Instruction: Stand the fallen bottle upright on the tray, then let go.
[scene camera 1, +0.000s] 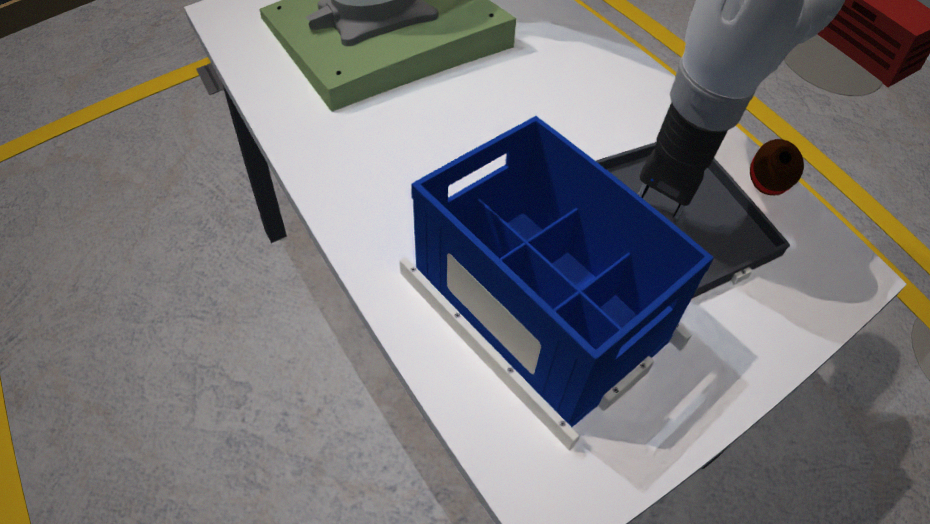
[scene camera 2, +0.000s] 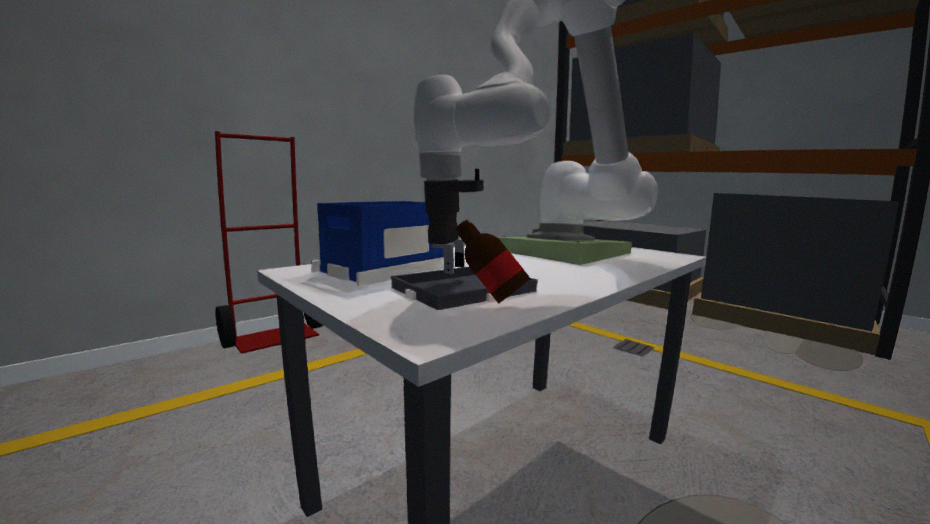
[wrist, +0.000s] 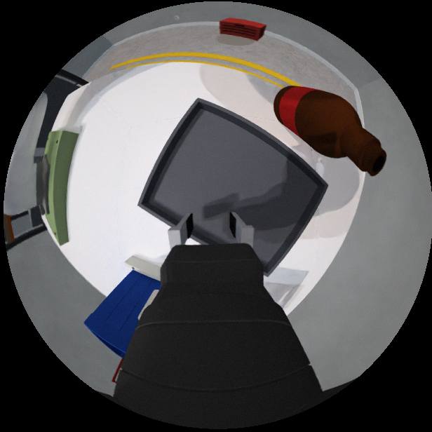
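Where they show: gripper, fingertip midpoint: (scene camera 1: 660, 203) (scene camera 2: 454, 269); arm's base, origin of the base link: (scene camera 1: 376, 11) (scene camera 2: 560, 239).
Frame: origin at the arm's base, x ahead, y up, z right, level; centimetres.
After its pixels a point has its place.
Note:
The brown bottle (scene camera 1: 777, 167) {x 68.3, y 8.7, z -31.3 cm} (scene camera 2: 495, 263) {x 67.2, y 4.4, z -40.3 cm} (wrist: 325, 122) with a red label is tilted, beyond the tray's far side from the crate. In scene camera 2 its neck points up and left and its base down and right. It appears clear of the table top; what bears it, if anything, does not show. The dark grey tray (scene camera 1: 732, 240) {x 69.2, y -3.9, z -27.4 cm} (scene camera 2: 458, 300) {x 70.2, y -3.2, z -33.9 cm} (wrist: 215, 150) lies on the table with no bottle on its floor. My gripper (scene camera 1: 660, 201) {x 60.5, y -1.2, z -19.2 cm} (scene camera 2: 454, 265) {x 60.5, y -1.2, z -19.2 cm} (wrist: 211, 220) is open and empty, pointing down low over the tray's crate side, apart from the bottle.
A blue divided crate (scene camera 1: 432, 240) {x 59.4, y 6.8, z 15.0 cm} (scene camera 2: 344, 244) {x 79.8, y 3.9, z -1.7 cm} (wrist: 117, 310) stands close beside the tray, with pale strips (scene camera 1: 484, 351) {x 70.3, y -1.8, z 13.6 cm} along its foot. The green base block (scene camera 1: 416, 71) {x 17.9, y -2.4, z -0.5 cm} (scene camera 2: 575, 249) {x 16.0, y 0.0, z -18.8 cm} (wrist: 60, 185) carries the arm. A red hand truck (scene camera 2: 259, 228) stands behind the table.

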